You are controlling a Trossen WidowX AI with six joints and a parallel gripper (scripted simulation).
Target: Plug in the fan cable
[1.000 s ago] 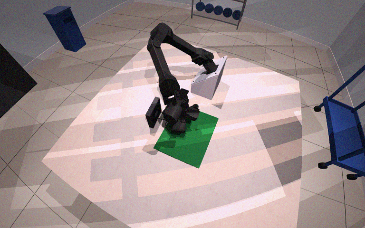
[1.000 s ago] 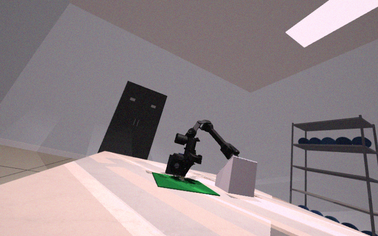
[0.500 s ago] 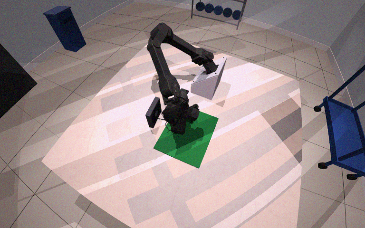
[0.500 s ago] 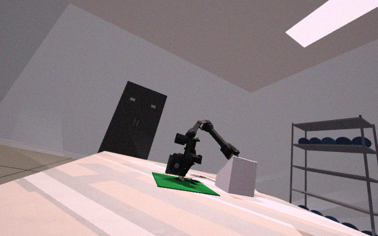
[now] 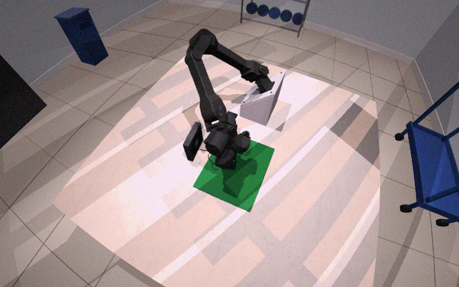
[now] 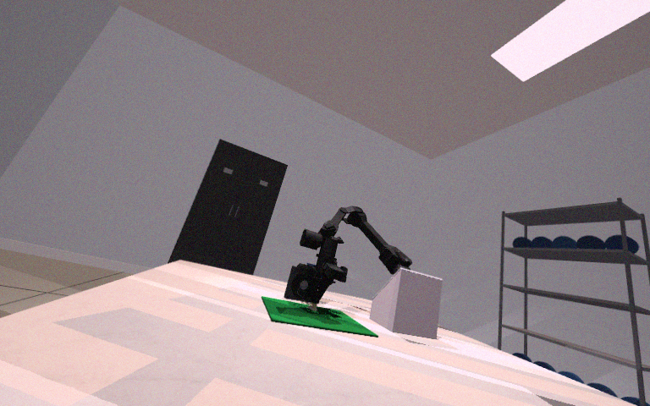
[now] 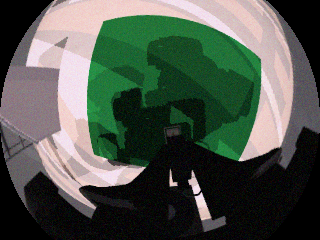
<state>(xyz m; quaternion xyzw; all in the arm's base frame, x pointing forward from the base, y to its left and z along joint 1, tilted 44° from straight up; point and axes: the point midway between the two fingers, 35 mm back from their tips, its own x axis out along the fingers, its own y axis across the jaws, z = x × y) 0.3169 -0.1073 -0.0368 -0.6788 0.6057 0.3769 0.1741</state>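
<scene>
My gripper tip is 10 mm to the left of the black plug and 10 mm below it. Also, from my gripper tip: green board (20 mm ahead, 50 mm to the left, 50 mm below); then black fan (10 mm ahead, 130 mm to the right, 20 mm above); then four-pin fan header (10 mm to the right, 40 mm below).
</scene>
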